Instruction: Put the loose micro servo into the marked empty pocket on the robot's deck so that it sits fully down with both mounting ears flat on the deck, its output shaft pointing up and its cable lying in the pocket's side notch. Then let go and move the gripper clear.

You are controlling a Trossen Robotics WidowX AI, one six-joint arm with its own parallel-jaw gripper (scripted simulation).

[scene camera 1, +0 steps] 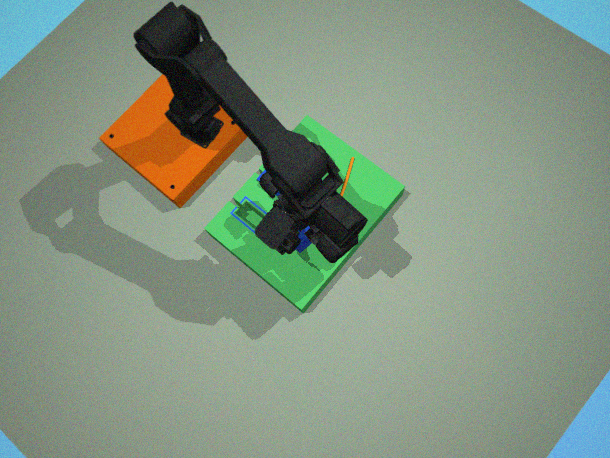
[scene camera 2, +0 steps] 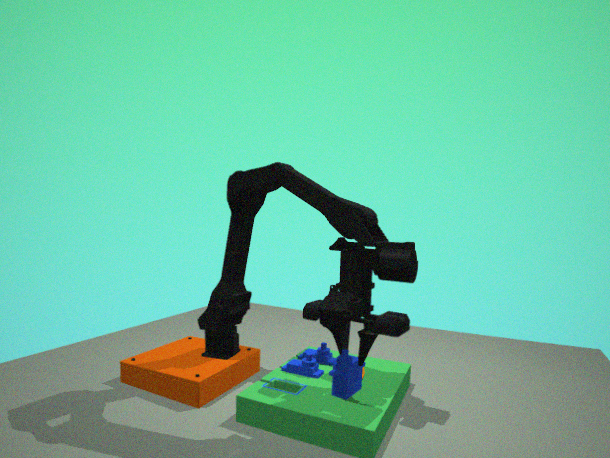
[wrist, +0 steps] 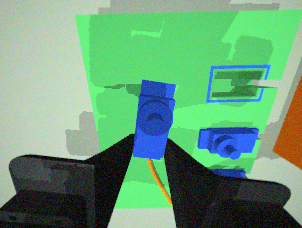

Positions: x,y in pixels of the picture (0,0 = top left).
Scene:
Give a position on a green deck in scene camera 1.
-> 299,277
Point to a blue micro servo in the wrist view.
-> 156,104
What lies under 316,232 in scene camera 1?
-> My gripper.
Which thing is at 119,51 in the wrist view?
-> A green deck.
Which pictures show my gripper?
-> Scene camera 1, scene camera 2 and the wrist view: all of them.

